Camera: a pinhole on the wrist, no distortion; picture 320 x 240 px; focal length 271.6 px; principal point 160.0 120.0 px. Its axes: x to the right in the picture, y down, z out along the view. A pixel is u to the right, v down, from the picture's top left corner.
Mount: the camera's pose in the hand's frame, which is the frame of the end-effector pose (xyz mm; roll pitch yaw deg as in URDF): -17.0 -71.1 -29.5 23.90 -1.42 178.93
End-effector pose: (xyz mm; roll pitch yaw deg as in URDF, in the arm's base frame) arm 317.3 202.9 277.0 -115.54 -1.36 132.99
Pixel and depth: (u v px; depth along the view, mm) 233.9 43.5 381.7
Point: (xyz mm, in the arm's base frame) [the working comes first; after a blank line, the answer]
In the camera's frame: 103.9 -107.5 381.7

260.8 11.2 -11.2
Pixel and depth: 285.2 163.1 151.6
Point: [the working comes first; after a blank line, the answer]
In the camera's frame: 69.9 24.1 151.6

283.9 59.9 250.6
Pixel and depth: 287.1 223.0 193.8
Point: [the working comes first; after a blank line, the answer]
In the camera's frame: 90.7 73.5 193.8

249.7 0.9 249.6
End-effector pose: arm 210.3 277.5 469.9 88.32 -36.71 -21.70
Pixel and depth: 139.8 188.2 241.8
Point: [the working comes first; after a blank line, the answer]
In the camera's frame: -18.0 60.7 241.8

148.8 69.1 456.3
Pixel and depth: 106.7 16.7 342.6
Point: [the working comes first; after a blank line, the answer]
In the camera's frame: -67.2 -130.3 342.6

66.7 93.9 660.6
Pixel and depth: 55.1 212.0 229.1
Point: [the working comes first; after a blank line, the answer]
In the camera's frame: -88.5 77.6 229.1

215.3 48.9 480.5
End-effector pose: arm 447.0 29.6 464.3 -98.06 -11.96 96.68
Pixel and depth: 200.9 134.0 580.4
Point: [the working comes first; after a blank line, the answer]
In the camera's frame: 87.4 29.9 580.4

-35.6 -69.1 241.9
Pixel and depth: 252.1 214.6 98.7
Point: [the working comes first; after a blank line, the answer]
In the camera's frame: 33.5 34.4 98.7

370.8 -36.9 504.1
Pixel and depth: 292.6 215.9 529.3
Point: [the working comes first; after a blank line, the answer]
In the camera's frame: 258.4 186.9 529.3

-55.3 -275.0 359.0
